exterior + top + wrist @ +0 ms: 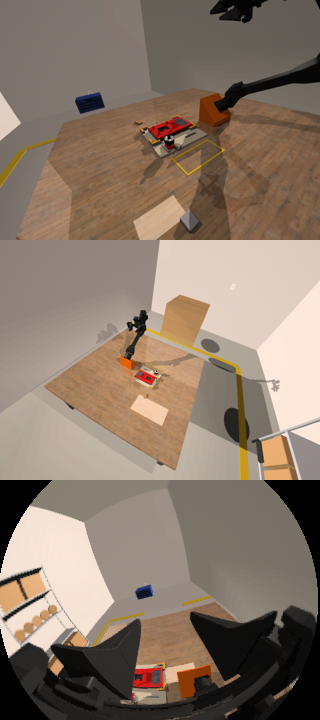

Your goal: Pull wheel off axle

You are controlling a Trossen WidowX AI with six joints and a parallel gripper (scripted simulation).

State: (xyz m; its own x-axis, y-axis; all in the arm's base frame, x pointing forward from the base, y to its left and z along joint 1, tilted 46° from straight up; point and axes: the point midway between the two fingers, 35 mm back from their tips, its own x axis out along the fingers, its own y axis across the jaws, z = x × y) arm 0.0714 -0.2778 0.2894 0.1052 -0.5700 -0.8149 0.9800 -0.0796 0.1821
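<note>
My gripper tip is now 23 cm short of the grey base plate, 4 cm to the left of it and 46 cm above it.
</note>
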